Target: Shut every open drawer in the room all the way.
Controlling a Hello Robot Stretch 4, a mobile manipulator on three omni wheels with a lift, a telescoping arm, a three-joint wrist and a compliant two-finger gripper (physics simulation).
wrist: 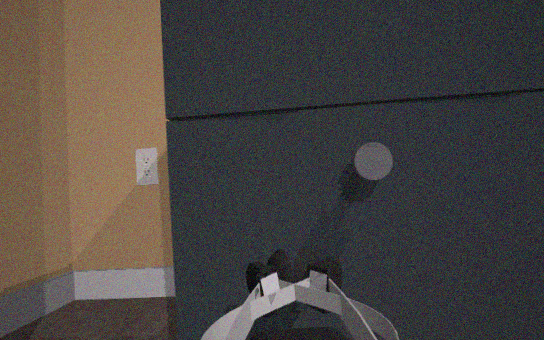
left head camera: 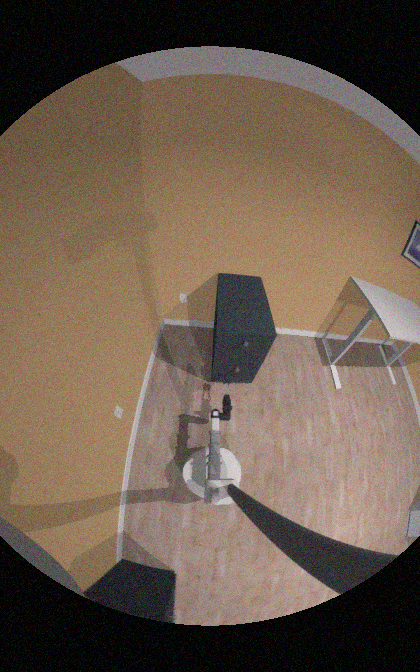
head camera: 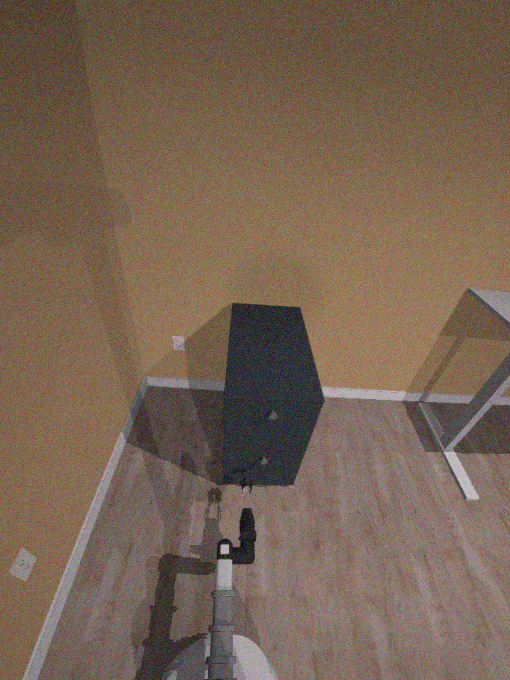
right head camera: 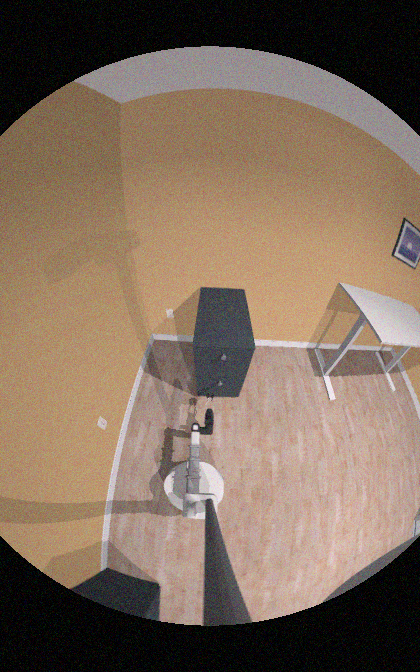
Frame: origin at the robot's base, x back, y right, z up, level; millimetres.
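Seen in the pictures: gripper, fingertip midpoint: (wrist: 293, 269) (left head camera: 226, 378) (head camera: 246, 478) (right head camera: 209, 392).
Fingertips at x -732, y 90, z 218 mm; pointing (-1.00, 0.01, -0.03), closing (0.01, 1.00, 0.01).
Offsets run from my fingertips to a thing's top centre. "spot": to the spot under its first point. Level surfaces: height alone.
A dark two-drawer cabinet @[spot: dx -337, dy +69, dz +491 mm] (head camera: 268, 351) (left head camera: 240, 305) (right head camera: 222, 315) stands against the back wall near the corner. Its upper drawer @[spot: dx -65, dy +69, dz +186 mm] (wrist: 350, 50) and lower drawer @[spot: dx -64, dy +146, dz +15 mm] (wrist: 450, 225) meet at a thin dark seam in the wrist view, and their fronts look about flush. The upper knob @[spot: dx -36, dy +69, dz +430 mm] (head camera: 272, 415) (left head camera: 245, 343) (right head camera: 223, 357) is light. The lower knob @[spot: dx -39, dy +75, dz +93 mm] (head camera: 264, 460) (left head camera: 237, 369) (right head camera: 220, 383) (wrist: 373, 161) is round and grey. My gripper (head camera: 246, 485) (right head camera: 209, 398) (wrist: 293, 269) looks shut and empty, in front of the lower drawer, below and left of its knob. Any contact with the front is unclear.
A second dark cabinet (left head camera: 132, 590) (right head camera: 120, 595) is partly visible at the lower left; its front is hidden. A white table @[dz +705 mm] (left head camera: 390, 307) (right head camera: 380, 315) stands to the right. The left wall (head camera: 43, 439) runs beside my base (left head camera: 230, 470) (right head camera: 212, 485).
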